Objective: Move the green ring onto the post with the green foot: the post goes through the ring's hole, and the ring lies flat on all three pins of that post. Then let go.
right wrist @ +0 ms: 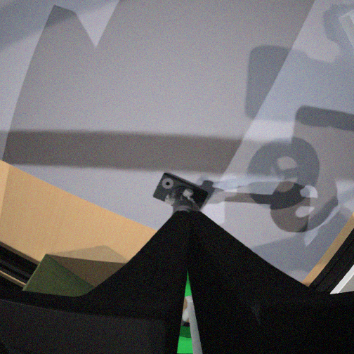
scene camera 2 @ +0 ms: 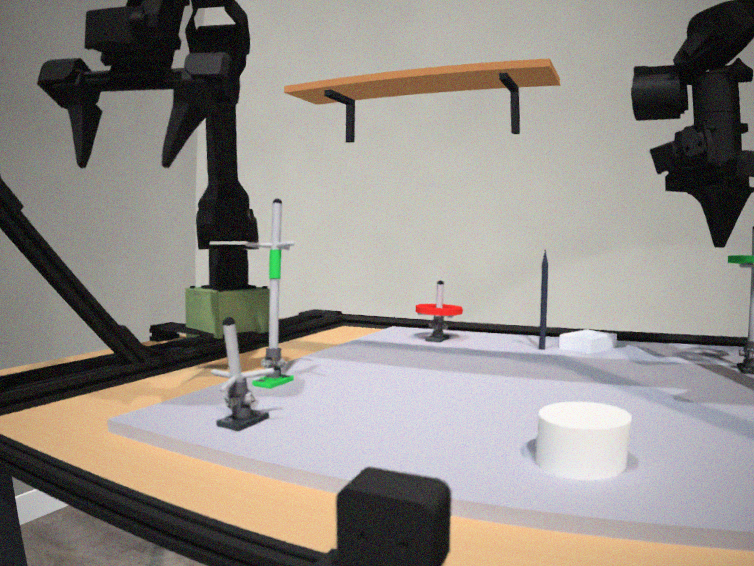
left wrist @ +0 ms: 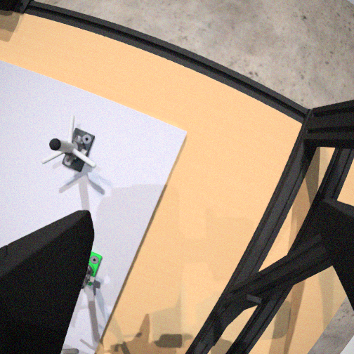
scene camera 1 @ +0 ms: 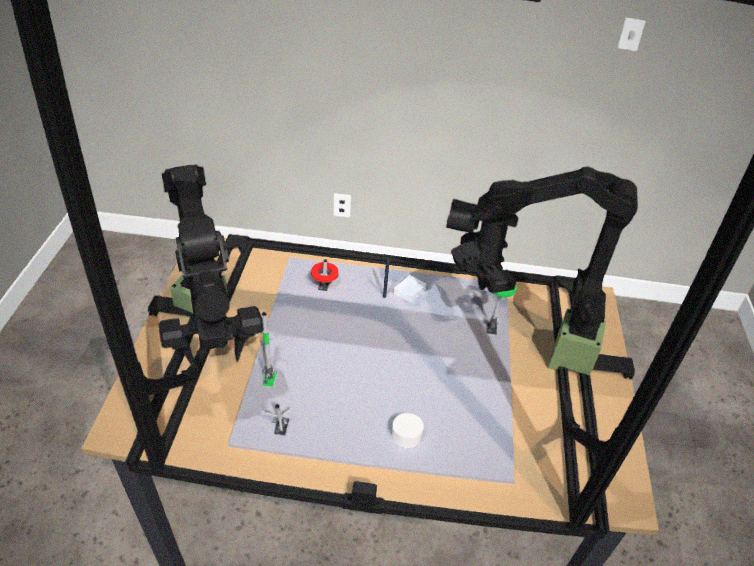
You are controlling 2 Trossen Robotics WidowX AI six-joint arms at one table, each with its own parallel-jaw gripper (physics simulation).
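Places are measured from the left arm's base along level axes (x ahead, y left, z up), in metres.
Where they show: left gripper, fingertip midpoint: (scene camera 2: 122, 166) (scene camera 1: 215, 364); right gripper, fingertip midpoint: (scene camera 2: 719, 247) (scene camera 1: 481, 288); left arm's base, link origin: (scene camera 2: 228, 288); right arm's base, link origin: (scene camera 1: 583, 327).
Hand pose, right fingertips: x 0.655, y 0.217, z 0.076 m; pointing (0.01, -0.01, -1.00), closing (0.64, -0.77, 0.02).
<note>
Each offset is from my right fingertips to the top centre of the thing. "pt": to the spot under its first point.
The green ring {dx +0.041, dy +0.047, dz -0.008 m} (scene camera 1: 505, 291) (scene camera 2: 738, 259) (right wrist: 185, 345) is around the tall post {pt dx +0.037, dy +0.038, dz -0.085 m} (scene camera 1: 494, 309) (scene camera 2: 752, 304) with a dark foot at the right, high up on it. My right gripper (scene camera 1: 501, 287) (scene camera 2: 720, 244) (right wrist: 186, 222) is shut and empty, its fingertips together close to the ring and hiding most of it in the right wrist view. The post with the green foot {pt dx -0.370, dy -0.358, dz -0.141 m} (scene camera 1: 269, 378) (scene camera 2: 272, 382) (left wrist: 95, 261) stands upright at the left, its pins high above a green band; no ring is on it. My left gripper (scene camera 1: 213, 358) (scene camera 2: 123, 164) (left wrist: 208, 218) is open and empty, left of that post.
A short post {pt dx -0.274, dy -0.475, dz -0.111 m} (scene camera 1: 280, 424) (scene camera 2: 242, 417) (left wrist: 78, 150) stands near the green-footed one. A red ring (scene camera 1: 324, 272) (scene camera 2: 439, 310) is on a short post at the back. A dark pointed rod {dx -0.246, dy +0.019, dz -0.011 m} (scene camera 1: 385, 279) (scene camera 2: 543, 301), a white block {dx -0.194, dy +0.070, dz -0.131 m} (scene camera 1: 409, 288) (scene camera 2: 587, 341) and a white cylinder {dx -0.034, dy -0.356, dz -0.115 m} (scene camera 1: 407, 429) (scene camera 2: 582, 439) also stand there.
</note>
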